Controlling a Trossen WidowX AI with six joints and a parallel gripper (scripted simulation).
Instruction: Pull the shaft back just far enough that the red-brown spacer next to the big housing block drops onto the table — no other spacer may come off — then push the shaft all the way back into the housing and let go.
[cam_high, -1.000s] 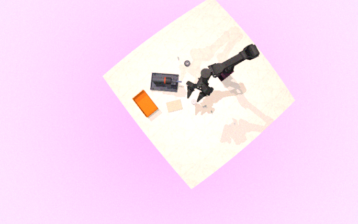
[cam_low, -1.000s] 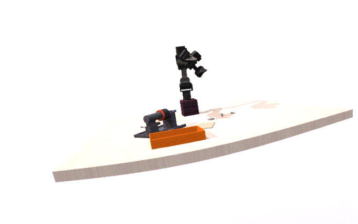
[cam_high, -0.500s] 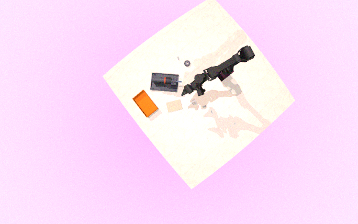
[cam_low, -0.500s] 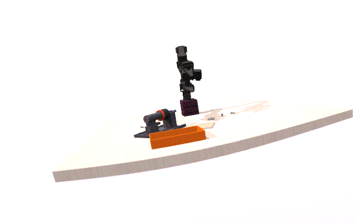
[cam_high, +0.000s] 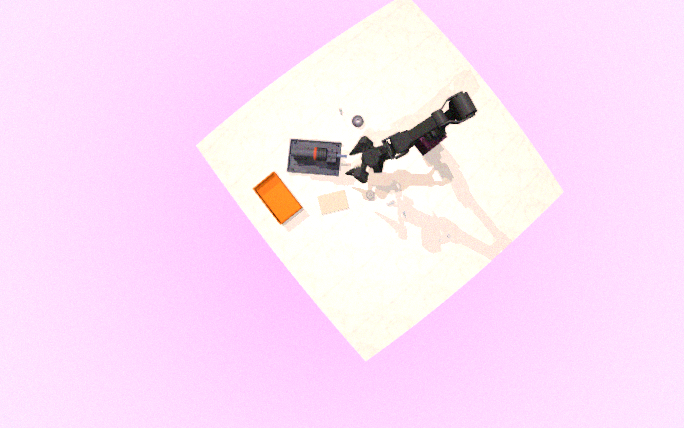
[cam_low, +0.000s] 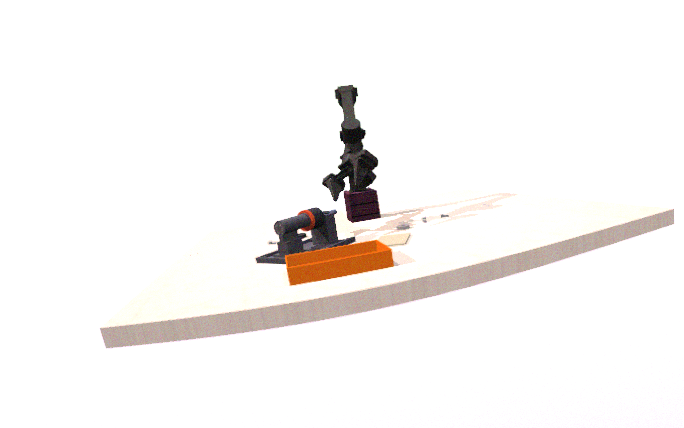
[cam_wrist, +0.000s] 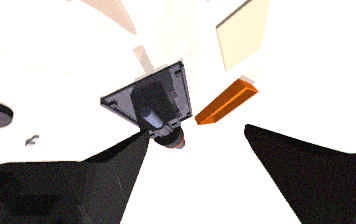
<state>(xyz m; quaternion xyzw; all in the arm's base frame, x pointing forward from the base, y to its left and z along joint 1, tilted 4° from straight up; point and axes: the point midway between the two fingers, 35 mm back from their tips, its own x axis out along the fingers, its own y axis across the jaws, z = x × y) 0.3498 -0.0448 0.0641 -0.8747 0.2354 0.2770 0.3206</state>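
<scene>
The red-brown spacer lies 11 cm to the right of my gripper tip, 9 cm ahead of it and 5 cm below it. The rest, counted from my gripper tip: support block 12 cm to the right, 10 cm ahead, 8 cm below; then tan pad 13 cm ahead, 12 cm below, 10 cm to the left; then orange tray 33 cm ahead, 12 cm below, 4 cm to the right.
</scene>
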